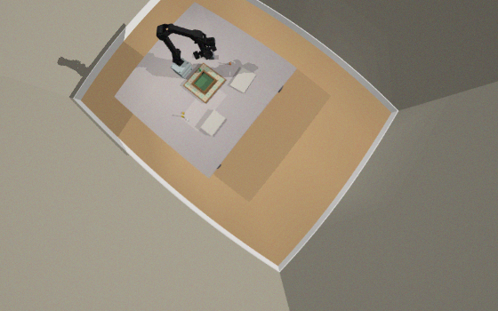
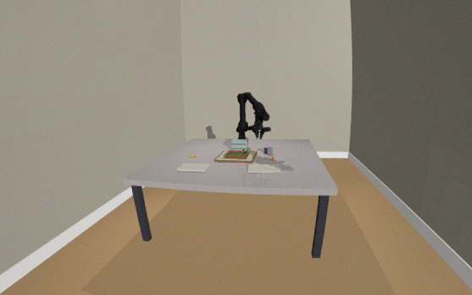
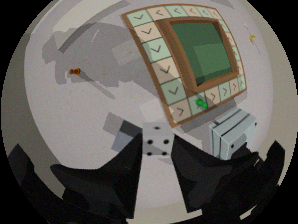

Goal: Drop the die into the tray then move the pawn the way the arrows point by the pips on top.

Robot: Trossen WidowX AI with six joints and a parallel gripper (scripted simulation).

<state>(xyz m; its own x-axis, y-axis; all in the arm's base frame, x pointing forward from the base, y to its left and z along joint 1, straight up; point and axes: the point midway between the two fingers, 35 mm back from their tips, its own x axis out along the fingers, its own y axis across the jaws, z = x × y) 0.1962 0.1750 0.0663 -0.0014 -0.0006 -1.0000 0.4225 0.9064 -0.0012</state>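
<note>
Now: the green pawn 4 cm behind my gripper tip, 10 cm to the right of it and 10 cm below it. The rest, counted from my gripper tip: grey block 5 cm behind, 7 cm to the left, 10 cm below; white die right at my gripper tip; orange pawn 14 cm ahead, 12 cm to the left, 11 cm below.
</note>
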